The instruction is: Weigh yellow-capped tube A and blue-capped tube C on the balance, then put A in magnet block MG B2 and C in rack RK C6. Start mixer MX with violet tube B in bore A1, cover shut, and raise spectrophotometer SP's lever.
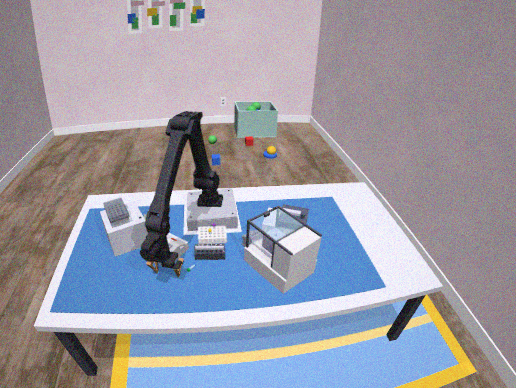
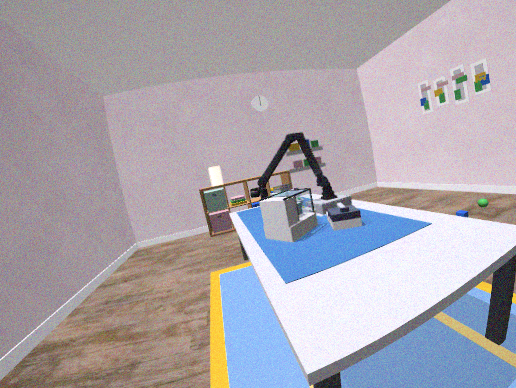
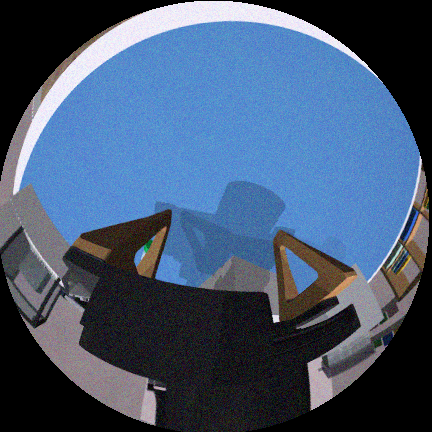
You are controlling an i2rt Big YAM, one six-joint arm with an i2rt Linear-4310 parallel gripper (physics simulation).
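Places are measured from the arm's base along level axes (x ahead, y left, z up), in metres.
Pixels of known places: gripper, fingertip midpoint: (image 1: pixel 168 274) (image 3: pixel 227 226); arm's base, link origin: (image 1: pixel 210 201) (image 2: pixel 328 198).
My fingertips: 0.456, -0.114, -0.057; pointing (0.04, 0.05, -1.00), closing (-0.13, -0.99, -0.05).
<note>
For each thing: its top centre in the pictures, then the offset to it from my fingertips, as dx, dy, dz. Level surfaces: height alone.
- green-capped tube, top centre: (image 3: pixel 143 259) (image 1: pixel 191 266) -0.056, +0.088, +0.004
- tube A, top centre: (image 1: pixel 209 229) -0.253, +0.141, +0.045
- tube B, top centre: (image 1: pixel 213 224) -0.294, +0.153, +0.045
- white rack, top centre: (image 1: pixel 212 232) -0.264, +0.149, +0.020
- black magnet block, top centre: (image 1: pixel 209 246) -0.148, +0.153, +0.038
- glass-sided balance, top centre: (image 1: pixel 276 219) (image 2: pixel 290 190) -0.134, +0.419, +0.213
- white block device, top centre: (image 1: pixel 167 241) -0.135, -0.028, +0.060
- tall grey-white device, top centre: (image 3: pixel 316 375) (image 1: pixel 128 203) (image 2: pixel 286 184) -0.223, -0.220, +0.180
- low device with a dark lid, top centre: (image 1: pixel 287 209) (image 3: pixel 74 307) (image 2: pixel 340 204) -0.377, +0.485, +0.092
- table, surface height: dz -0.013
My gripper (image 1: pixel 166 273) (image 3: pixel 227 226) is open and empty, low over the blue mat at the left front. A green-capped tube (image 1: pixel 190 268) (image 3: pixel 147 246) lies on the mat beside it. The yellow cap of tube A (image 1: pixel 210 230) and the violet cap of tube B (image 1: pixel 214 225) show at the white rack (image 1: pixel 220 236). The black magnet block (image 1: pixel 210 254) stands in front of the rack. The glass-sided balance (image 1: pixel 302 257) (image 2: pixel 279 220) stands to the right. A white block device (image 1: pixel 176 243) is partly hidden by the arm. The blue-capped tube C does not show.
A tall grey-white device (image 1: pixel 125 236) stands on the left, with a grey panel on top. A low device with a dark lid (image 2: pixel 344 214) stands behind the balance. The arm's base plate (image 1: pixel 212 219) is at the back of the table (image 1: pixel 350 200).
</note>
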